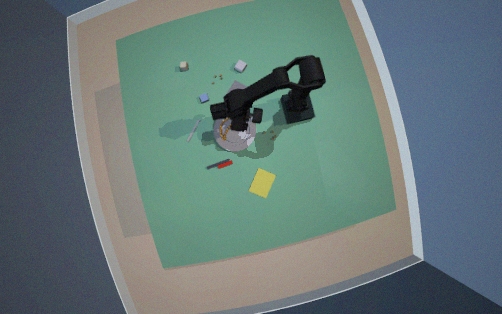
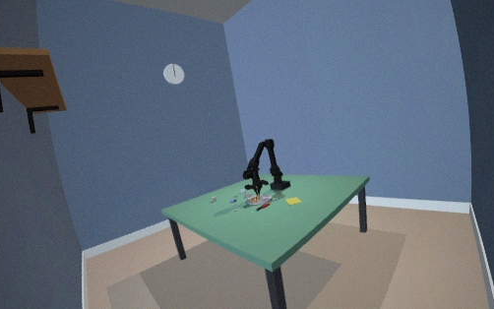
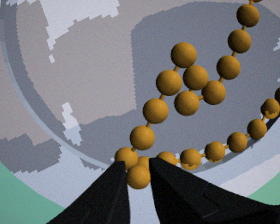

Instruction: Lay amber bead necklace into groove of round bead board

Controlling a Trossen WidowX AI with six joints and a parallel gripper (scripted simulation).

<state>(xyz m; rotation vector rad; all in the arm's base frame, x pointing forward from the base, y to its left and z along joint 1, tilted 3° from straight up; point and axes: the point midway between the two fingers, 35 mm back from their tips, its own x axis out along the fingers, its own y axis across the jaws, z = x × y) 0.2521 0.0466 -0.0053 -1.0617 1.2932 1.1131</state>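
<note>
Right now the round grey bead board is 6 cm to the left of my gripper tip, 3 cm ahead of it and 1 cm below it. Round my gripper tip: blue block 17 cm ahead, 11 cm to the right, 1 cm below; red-handled tool 21 cm to the left, 10 cm ahead, 2 cm below; grey plate 13 cm to the right, 2 cm below, 2 cm ahead.
</note>
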